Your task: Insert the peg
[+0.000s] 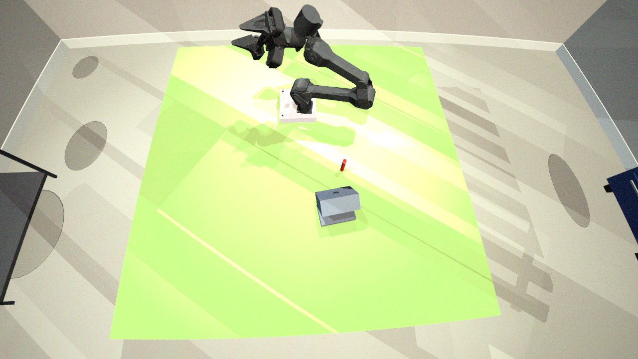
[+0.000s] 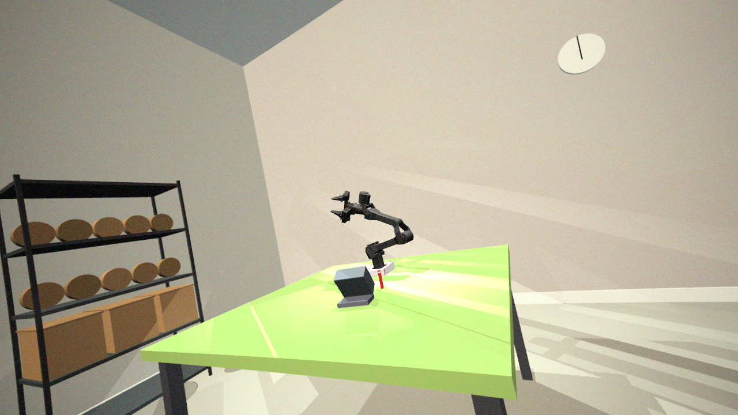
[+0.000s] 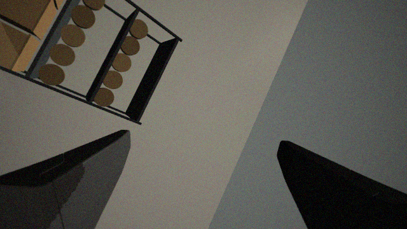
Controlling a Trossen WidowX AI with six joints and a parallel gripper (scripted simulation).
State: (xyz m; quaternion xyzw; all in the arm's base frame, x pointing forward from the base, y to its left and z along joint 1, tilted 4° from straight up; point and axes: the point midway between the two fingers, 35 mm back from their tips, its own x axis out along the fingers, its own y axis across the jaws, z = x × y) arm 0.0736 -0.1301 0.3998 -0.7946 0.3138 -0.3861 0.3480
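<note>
Now: the red peg 38 cm below my gripper tip, 35 cm to the left of it and 14 cm ahead of it. Also, from my gripper tip: grey sloped panel block (36 cm below, 33 cm to the left, 30 cm ahead).
</note>
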